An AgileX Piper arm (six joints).
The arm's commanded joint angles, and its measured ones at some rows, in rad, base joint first. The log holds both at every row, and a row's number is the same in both.
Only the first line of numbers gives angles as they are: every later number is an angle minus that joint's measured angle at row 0.
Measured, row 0: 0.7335 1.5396 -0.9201 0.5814 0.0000 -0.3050
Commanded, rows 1 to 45: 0.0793 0.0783 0.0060 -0.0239 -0.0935 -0.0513; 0.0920 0.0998 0.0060 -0.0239 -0.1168 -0.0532; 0.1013 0.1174 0.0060 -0.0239 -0.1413 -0.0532; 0.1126 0.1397 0.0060 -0.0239 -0.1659 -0.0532; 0.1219 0.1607 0.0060 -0.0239 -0.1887 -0.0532; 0.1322 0.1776 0.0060 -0.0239 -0.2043 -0.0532; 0.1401 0.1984 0.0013 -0.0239 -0.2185 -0.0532; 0.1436 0.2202 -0.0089 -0.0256 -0.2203 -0.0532; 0.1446 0.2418 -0.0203 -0.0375 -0.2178 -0.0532; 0.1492 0.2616 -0.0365 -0.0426 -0.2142 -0.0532; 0.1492 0.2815 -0.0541 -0.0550 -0.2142 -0.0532; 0.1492 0.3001 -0.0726 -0.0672 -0.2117 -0.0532; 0.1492 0.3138 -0.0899 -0.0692 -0.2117 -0.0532; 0.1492 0.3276 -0.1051 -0.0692 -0.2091 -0.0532; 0.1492 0.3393 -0.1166 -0.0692 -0.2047 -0.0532; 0.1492 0.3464 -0.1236 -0.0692 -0.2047 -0.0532; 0.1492 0.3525 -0.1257 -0.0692 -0.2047 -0.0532; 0.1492 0.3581 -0.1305 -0.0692 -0.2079 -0.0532; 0.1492 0.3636 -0.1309 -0.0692 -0.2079 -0.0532; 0.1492 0.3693 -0.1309 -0.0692 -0.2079 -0.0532; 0.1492 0.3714 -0.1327 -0.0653 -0.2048 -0.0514; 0.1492 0.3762 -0.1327 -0.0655 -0.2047 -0.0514; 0.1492 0.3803 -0.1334 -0.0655 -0.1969 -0.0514; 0.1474 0.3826 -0.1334 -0.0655 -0.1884 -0.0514; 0.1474 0.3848 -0.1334 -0.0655 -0.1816 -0.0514; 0.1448 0.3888 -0.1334 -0.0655 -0.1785 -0.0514; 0.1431 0.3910 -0.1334 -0.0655 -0.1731 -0.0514; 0.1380 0.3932 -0.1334 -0.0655 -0.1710 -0.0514; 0.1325 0.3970 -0.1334 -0.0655 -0.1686 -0.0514; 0.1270 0.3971 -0.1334 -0.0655 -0.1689 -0.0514; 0.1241 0.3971 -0.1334 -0.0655 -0.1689 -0.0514; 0.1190 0.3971 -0.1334 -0.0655 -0.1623 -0.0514; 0.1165 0.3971 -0.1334 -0.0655 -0.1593 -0.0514; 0.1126 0.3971 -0.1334 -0.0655 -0.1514 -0.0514; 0.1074 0.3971 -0.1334 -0.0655 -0.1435 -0.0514; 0.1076 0.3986 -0.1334 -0.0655 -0.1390 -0.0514; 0.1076 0.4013 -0.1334 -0.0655 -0.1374 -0.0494; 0.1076 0.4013 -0.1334 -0.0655 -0.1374 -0.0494; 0.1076 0.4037 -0.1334 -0.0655 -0.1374 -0.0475; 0.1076 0.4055 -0.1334 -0.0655 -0.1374 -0.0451; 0.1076 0.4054 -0.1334 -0.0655 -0.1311 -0.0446; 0.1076 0.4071 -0.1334 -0.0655 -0.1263 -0.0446; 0.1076 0.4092 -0.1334 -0.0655 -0.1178 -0.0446; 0.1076 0.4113 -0.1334 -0.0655 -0.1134 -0.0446; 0.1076 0.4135 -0.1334 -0.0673 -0.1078 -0.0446
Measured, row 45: 0.1131 0.3982 -0.1282 -0.0557 -0.1206 -0.0447
